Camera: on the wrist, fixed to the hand. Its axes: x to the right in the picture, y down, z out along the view.
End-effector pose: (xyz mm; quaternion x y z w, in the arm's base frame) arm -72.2 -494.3 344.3 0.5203 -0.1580 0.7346 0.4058
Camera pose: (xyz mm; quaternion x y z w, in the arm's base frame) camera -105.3 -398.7 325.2 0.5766 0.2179 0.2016 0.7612
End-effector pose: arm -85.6 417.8 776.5 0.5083 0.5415 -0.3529 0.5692
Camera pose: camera -140.4 501.0 750.7 -0.0238 0.6647 -0.7151 0.2151
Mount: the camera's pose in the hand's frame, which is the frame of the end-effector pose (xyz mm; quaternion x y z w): 28.5 -37.8 -91.4 0.0298 -0.1100 -0.6819 0.7226
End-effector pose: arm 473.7 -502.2 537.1 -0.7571 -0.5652 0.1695 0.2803
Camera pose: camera 506.0 -488.7 633.9 -0.1347 -0.9504 0.0315 0.2785
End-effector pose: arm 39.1 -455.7 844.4 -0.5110 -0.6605 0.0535 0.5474
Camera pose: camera 90.4 -497.3 923.4 0.1033 -0.8843 -0.2587 0.3746
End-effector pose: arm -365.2 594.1 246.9 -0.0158 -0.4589 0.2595 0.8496
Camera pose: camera -264.4 593.7 226.0 0.3553 -0.4281 -0.3764 0.7408
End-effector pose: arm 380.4 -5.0 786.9 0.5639 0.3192 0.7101 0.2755
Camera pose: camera 286.3 27.7 761.2 0.2761 0.6060 0.2537 0.7016
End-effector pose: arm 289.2 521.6 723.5 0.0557 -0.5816 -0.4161 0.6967
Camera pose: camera 347.4 441.6 695.1 0.4118 -0.4713 -0.7645 0.1541
